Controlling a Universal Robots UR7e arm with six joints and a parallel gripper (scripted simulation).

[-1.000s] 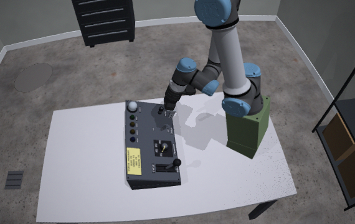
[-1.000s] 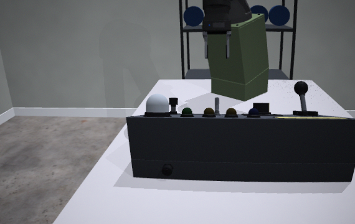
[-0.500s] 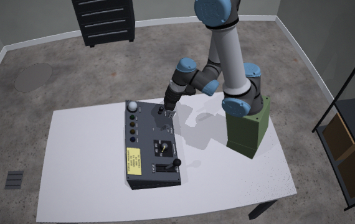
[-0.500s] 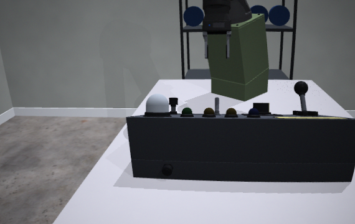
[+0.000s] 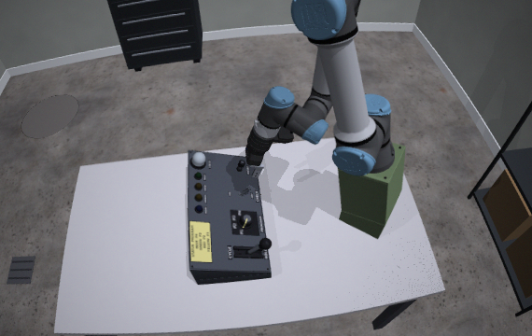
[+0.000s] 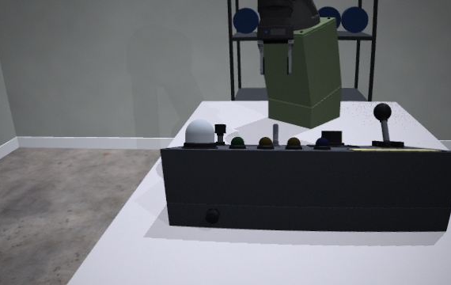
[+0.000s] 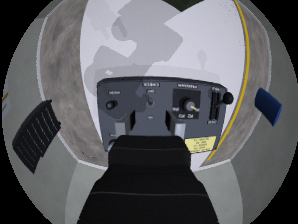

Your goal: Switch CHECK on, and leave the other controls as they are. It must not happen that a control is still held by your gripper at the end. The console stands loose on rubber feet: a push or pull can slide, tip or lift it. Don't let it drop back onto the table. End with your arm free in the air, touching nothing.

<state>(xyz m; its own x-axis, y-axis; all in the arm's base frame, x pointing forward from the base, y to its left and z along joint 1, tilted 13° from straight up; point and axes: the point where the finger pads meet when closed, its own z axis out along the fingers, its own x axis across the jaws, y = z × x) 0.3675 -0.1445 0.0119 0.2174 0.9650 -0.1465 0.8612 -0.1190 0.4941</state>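
Now: the thin metal toggle 15 cm below my hand, 5 cm ahead of it and 1 cm to the right of it. Also, from my hand: dark console (16 cm below, 9 cm ahead, 4 cm to the left); then ball-topped lever (23 cm to the left, 13 cm below, 8 cm ahead); then rotary selector (14 cm below, 12 cm to the left, 8 cm ahead).
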